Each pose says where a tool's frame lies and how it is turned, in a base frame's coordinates. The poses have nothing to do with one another.
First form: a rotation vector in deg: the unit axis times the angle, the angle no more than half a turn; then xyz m.
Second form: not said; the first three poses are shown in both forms.
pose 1, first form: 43.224, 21.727, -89.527, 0.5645, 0.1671, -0.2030
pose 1, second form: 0.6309, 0.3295, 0.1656, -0.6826, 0.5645, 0.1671, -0.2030
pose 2, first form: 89.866, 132.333, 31.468, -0.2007, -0.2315, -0.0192
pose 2, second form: 0.1476, 0.5452, 0.8028, 0.1909, -0.2007, -0.2315, -0.0192
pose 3, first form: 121.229, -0.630, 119.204, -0.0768, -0.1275, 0.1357
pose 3, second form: 0.0870, 0.7103, -0.0037, 0.6985, -0.0768, -0.1275, 0.1357
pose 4, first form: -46.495, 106.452, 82.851, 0.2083, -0.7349, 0.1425
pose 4, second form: 0.3199, -0.3087, 0.7069, 0.5501, 0.2083, -0.7349, 0.1425
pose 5, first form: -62.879, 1.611, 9.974, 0.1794, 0.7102, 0.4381
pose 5, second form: 0.8495, -0.5209, 0.0133, 0.0826, 0.1794, 0.7102, 0.4381
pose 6, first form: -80.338, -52.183, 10.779, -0.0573, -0.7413, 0.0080
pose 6, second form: 0.6665, -0.6213, -0.4035, 0.0834, -0.0573, -0.7413, 0.0080
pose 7, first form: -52.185, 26.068, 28.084, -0.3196, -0.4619, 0.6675
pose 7, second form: 0.8446, -0.4316, 0.2156, 0.2322, -0.3196, -0.4619, 0.6675
